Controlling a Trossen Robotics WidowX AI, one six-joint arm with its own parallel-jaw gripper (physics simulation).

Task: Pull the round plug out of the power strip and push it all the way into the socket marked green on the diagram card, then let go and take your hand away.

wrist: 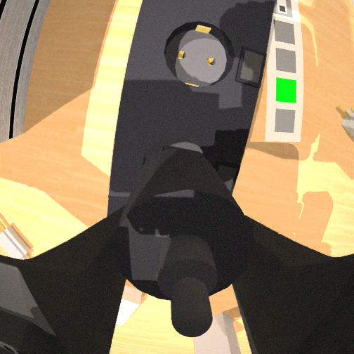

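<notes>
My gripper (177, 215) is shut on the round plug (190, 262), a black body whose cable stub points to the bottom of the wrist view. The plug is over the dark power strip (155, 110). A pale crescent of a socket (186, 146) shows just beyond the plug, which looks raised off it; the plug's pins are hidden. Farther up the strip is an empty round socket (202, 57) with a grey floor and brass contacts. The white diagram card (270, 131) lies right of the strip, with grey squares and one green square (286, 90).
A small rectangular switch (251, 66) sits beside the empty socket. A pale plug-like piece (15, 242) lies at the left edge and another (348, 122) at the right. White blocks (129, 305) (216, 337) show below the gripper. A grey rail (10, 65) runs along the upper left.
</notes>
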